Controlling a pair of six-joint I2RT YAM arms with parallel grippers.
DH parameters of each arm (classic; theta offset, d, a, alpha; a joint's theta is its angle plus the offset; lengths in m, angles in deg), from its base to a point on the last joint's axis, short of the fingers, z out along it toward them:
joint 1: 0 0.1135 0.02 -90
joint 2: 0 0 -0.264 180
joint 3: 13.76 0 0.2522 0
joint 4: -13.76 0 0.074 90
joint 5: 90 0 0 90
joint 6: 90 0.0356 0 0
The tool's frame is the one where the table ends.
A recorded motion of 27 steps. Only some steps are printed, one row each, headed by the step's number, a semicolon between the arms.
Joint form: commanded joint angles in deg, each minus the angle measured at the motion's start. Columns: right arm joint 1, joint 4, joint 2, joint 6, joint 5, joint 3; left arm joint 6, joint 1, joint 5, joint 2, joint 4, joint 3.
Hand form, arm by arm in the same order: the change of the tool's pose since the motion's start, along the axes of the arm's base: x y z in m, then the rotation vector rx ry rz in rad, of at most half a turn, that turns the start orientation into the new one. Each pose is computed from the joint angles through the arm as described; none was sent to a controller.
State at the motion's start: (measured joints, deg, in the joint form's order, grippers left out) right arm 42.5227 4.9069 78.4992 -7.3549 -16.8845 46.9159; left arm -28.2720 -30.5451 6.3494 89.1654 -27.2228 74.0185
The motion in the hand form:
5: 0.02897 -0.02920 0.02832 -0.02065 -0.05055 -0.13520; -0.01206 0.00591 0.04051 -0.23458 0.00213 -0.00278
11: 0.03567 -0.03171 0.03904 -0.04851 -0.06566 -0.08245; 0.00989 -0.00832 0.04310 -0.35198 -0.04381 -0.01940
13: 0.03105 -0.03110 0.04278 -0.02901 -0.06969 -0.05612; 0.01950 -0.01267 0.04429 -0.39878 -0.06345 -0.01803
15: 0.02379 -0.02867 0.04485 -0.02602 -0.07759 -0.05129; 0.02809 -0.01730 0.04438 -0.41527 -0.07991 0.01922
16: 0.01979 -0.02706 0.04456 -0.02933 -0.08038 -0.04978; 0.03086 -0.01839 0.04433 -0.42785 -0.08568 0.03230
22: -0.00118 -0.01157 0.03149 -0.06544 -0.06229 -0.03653; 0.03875 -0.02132 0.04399 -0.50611 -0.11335 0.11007
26: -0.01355 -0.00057 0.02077 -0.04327 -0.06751 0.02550; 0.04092 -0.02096 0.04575 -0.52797 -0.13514 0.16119
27: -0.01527 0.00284 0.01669 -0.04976 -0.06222 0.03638; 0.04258 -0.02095 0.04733 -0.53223 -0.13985 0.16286
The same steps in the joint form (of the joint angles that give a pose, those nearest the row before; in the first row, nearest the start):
5: -7.52 -5.77 -1.15 -2.45 1.42 5.45; -8.81 0.64 7.87 -4.68 1.70 1.87
11: -8.95 -10.07 -0.37 -6.23 -1.71 9.05; -12.45 0.70 10.75 -0.47 10.59 3.89
13: -8.52 -9.95 -1.33 -6.06 -3.06 8.81; -14.15 0.92 11.56 1.30 14.19 4.83
15: -7.27 -9.95 -2.51 -5.74 -2.13 8.19; -15.77 0.79 9.66 3.10 16.05 6.18
16: -6.50 -9.99 -3.04 -5.66 -1.40 7.74; -16.61 0.81 9.19 3.60 17.09 6.39
22: -1.12 -9.77 -3.88 -4.31 3.23 4.90; -21.81 0.75 6.24 4.70 22.96 5.83
26: 1.99 -5.81 -3.78 -3.89 2.48 2.08; -23.66 0.72 3.58 4.81 24.69 5.74
27: 2.71 -5.40 -3.20 -3.89 2.61 1.75; -23.74 0.84 3.58 5.08 24.81 6.24

